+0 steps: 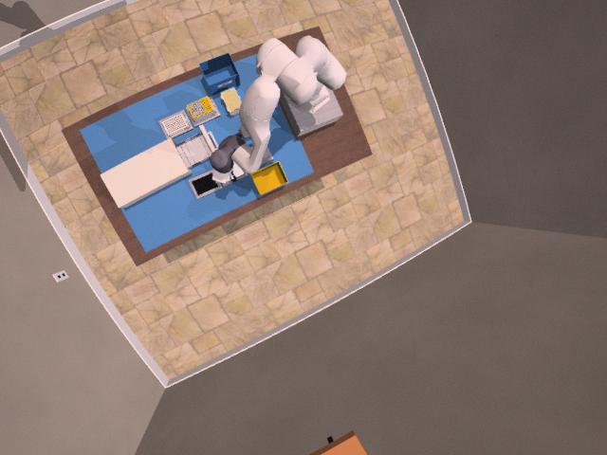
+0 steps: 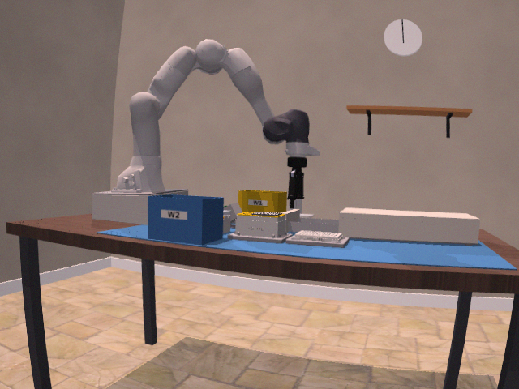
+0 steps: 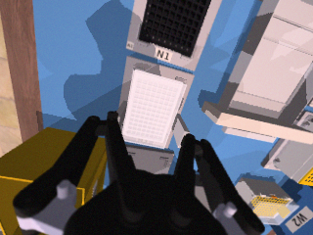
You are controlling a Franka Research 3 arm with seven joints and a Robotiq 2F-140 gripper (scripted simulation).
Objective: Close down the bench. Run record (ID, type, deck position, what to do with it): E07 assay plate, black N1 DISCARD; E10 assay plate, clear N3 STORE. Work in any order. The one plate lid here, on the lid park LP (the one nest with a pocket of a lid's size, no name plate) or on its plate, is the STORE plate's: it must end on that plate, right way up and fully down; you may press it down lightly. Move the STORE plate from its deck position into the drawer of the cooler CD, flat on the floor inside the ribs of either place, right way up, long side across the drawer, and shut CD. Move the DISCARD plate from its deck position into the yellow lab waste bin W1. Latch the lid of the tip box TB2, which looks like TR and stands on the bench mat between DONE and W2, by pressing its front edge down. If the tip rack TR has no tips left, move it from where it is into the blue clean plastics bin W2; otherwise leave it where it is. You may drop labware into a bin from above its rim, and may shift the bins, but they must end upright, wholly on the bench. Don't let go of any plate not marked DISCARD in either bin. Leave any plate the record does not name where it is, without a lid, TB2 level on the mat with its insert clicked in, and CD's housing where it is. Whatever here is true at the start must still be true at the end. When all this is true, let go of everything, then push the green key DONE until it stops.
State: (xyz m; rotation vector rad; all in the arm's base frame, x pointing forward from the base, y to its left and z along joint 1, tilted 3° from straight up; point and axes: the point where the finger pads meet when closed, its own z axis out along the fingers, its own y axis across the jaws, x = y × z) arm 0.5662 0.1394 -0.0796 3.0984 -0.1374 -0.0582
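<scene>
The grey nest N3 lies 50 mm below my hand. From my hand the other things lie so: nest N1: 170 mm ahead, 50 mm below, 10 mm to the right; white plate lid: 20 mm below; black plate: 170 mm ahead, 40 mm below, 10 mm to the right.
</scene>
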